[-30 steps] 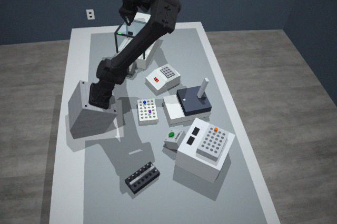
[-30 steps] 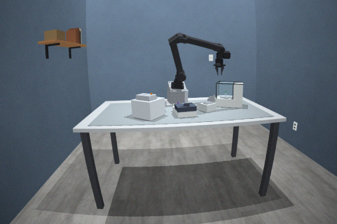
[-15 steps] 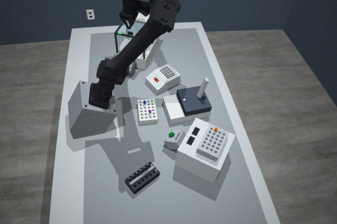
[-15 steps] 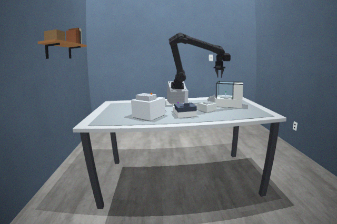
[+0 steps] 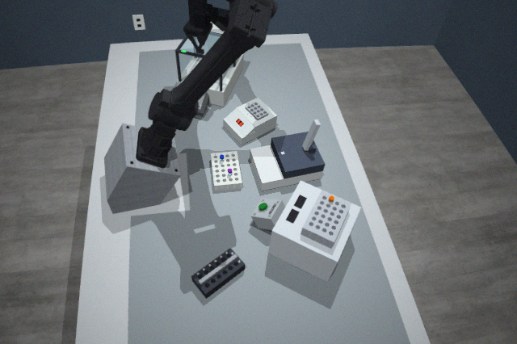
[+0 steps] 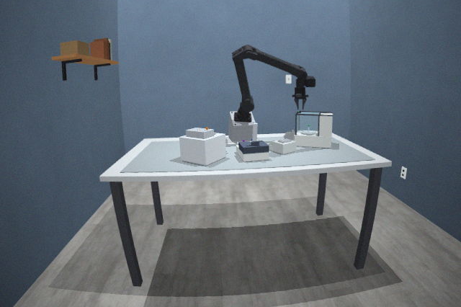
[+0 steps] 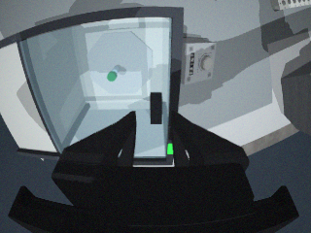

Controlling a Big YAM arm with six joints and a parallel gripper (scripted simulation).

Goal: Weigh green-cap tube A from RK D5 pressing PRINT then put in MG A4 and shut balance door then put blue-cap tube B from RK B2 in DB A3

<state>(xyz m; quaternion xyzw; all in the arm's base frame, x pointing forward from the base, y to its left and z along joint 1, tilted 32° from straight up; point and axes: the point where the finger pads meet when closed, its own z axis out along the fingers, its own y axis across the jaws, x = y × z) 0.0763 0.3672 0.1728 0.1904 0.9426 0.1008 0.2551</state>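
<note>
The balance door lies 3 cm below my hand, 2 cm to the left of it and 1 cm ahead of it. The rest, counted from my hand: white tube rack 36 cm to the right, 22 cm below, 8 cm ahead; then dry block DB 21 cm below, 17 cm ahead, 15 cm to the right; then tube B 33 cm to the right, 21 cm below, 6 cm ahead.
</note>
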